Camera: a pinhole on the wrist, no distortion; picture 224 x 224 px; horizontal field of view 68.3 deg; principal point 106.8 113.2 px. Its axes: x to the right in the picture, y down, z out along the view. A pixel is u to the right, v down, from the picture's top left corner.
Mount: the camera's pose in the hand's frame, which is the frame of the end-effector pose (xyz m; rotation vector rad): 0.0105 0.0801 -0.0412 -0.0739 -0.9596 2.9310
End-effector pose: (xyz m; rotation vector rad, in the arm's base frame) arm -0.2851 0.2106 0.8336 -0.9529 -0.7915 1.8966
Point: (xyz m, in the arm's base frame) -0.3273 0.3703 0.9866
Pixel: 28 196
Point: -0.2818 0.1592 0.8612
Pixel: 202 166
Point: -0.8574 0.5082 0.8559
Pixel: outside the picture
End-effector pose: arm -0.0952 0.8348 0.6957 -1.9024 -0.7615 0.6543
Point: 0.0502 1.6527 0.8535
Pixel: outside the picture
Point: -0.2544 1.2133 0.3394
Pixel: outside the picture
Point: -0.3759 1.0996 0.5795
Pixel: 94 54
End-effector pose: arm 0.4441 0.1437 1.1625 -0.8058 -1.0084 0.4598
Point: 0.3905 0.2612 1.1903
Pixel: 22 31
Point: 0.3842 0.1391 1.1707
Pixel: 143 136
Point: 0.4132 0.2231 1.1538
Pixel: 56 42
